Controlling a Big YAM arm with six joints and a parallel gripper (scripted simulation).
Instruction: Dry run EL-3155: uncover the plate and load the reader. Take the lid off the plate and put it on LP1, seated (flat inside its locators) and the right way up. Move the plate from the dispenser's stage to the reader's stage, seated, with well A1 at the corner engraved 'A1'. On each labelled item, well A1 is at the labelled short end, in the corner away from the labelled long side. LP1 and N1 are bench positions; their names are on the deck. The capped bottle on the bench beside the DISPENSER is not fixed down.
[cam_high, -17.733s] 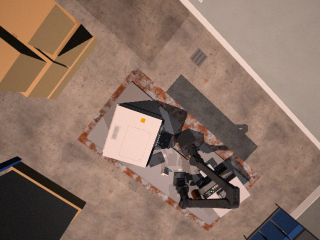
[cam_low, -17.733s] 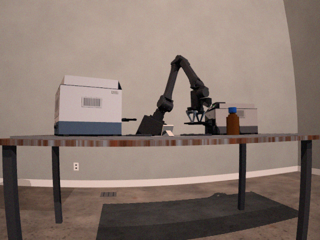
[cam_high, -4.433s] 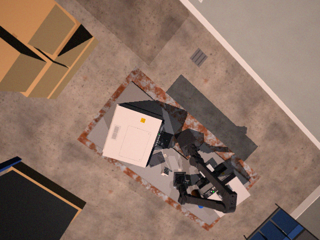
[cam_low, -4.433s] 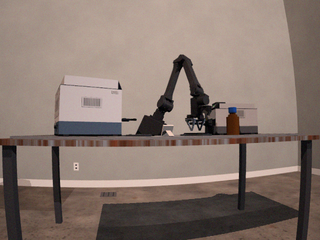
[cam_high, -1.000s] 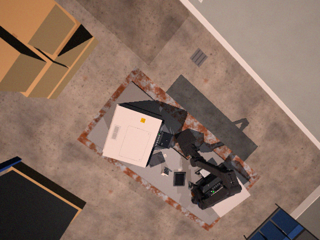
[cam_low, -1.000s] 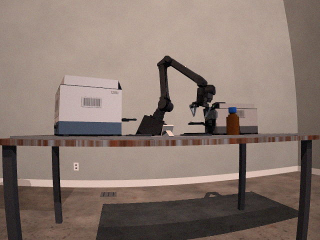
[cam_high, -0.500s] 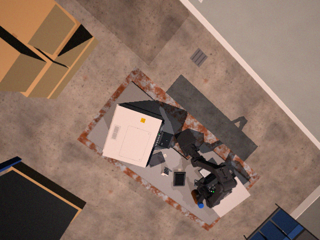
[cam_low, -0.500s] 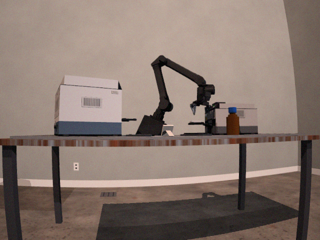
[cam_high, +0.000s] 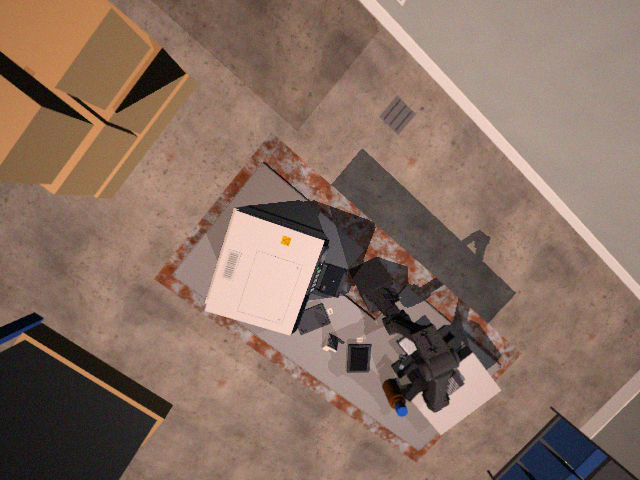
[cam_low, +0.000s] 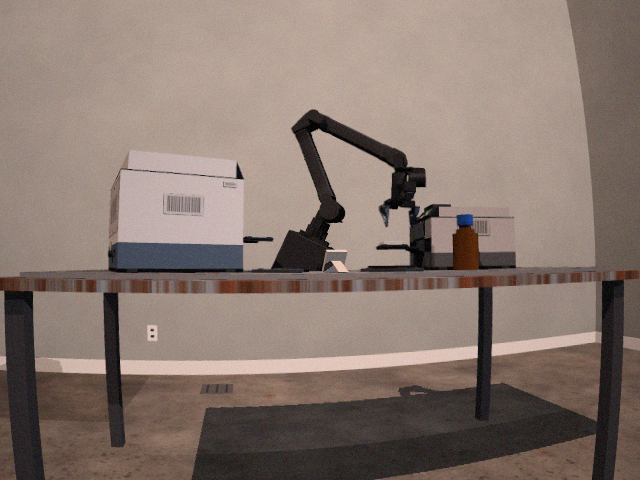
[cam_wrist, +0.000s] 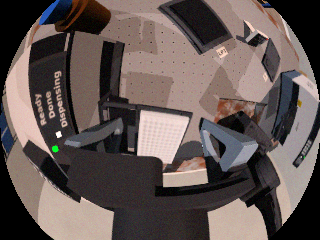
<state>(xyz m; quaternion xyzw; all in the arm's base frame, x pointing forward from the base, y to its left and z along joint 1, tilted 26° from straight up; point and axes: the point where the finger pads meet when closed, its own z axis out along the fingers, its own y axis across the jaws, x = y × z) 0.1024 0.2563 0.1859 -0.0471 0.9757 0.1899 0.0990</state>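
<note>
Right now my hand is 80 mm past the white well plate, 10 mm to the left of it and 60 mm above it. From my hand the other things lie so: brown capped bottle (180 mm ahead, 180 mm to the left, 50 mm below); then plate lid (200 mm ahead, 70 mm to the right, 150 mm below).
</note>
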